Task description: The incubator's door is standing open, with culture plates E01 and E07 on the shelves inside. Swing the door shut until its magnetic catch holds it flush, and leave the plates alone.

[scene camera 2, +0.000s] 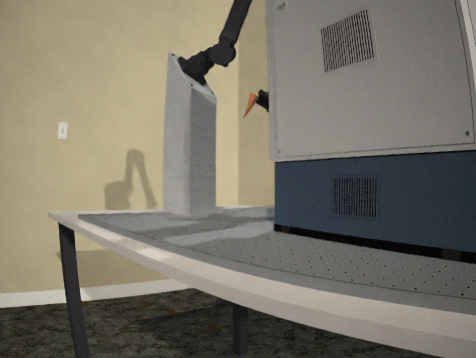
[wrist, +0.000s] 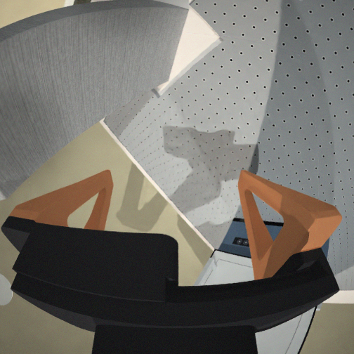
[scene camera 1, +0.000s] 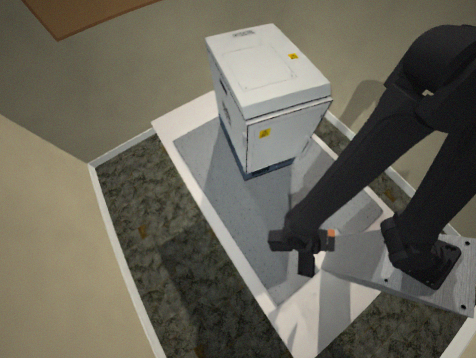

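Where they show: gripper, between the fingertips: (scene camera 2: 257,124); arm's base, origin of its link: (scene camera 2: 190,72) (scene camera 1: 429,261).
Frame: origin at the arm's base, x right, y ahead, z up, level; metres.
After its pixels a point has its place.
The white incubator (scene camera 1: 270,60) @[x -0.001, y 0.780, z 0.077 m] (scene camera 2: 325,115) @[x 0.128, y 0.715, z -0.265 m] stands on its blue base. Its door (scene camera 1: 290,137) @[x -0.023, y 0.552, z -0.114 m] (wrist: 230,268), with a yellow warning label, lies against the front of the cabinet in scene view 1. A thin dark line runs along its top edge, and no wide gap shows. The catch cannot be made out. Plates E01 and E07 and the shelves are hidden. My gripper (scene camera 1: 302,241) (wrist: 175,176) is open and empty, in front of the incubator and apart from the door. In scene view 2 one orange finger (scene camera 2: 250,104) @[x -0.123, y 0.178, z -0.136 m] shows beside the cabinet's left edge.
The incubator stands on a grey perforated board (scene camera 1: 215,185) @[x -0.378, y 0.665, z -0.473 m] (scene camera 2: 240,250) @[x 0.286, y 0.692, z -0.472 m] (wrist: 230,75) on a pale table (scene camera 1: 295,325) @[x -0.368, y -0.149, z -0.486 m] (scene camera 2: 150,252) @[x 0.382, y 0.587, z -0.485 m]. The arm's grey pedestal (scene camera 1: 350,255) @[x -0.046, y 0.036, z -0.263 m] (scene camera 2: 190,150) @[x 0.034, y 0.083, z -0.282 m] (wrist: 90,80) stands at the table's other end. Walls rise behind and beside the table.
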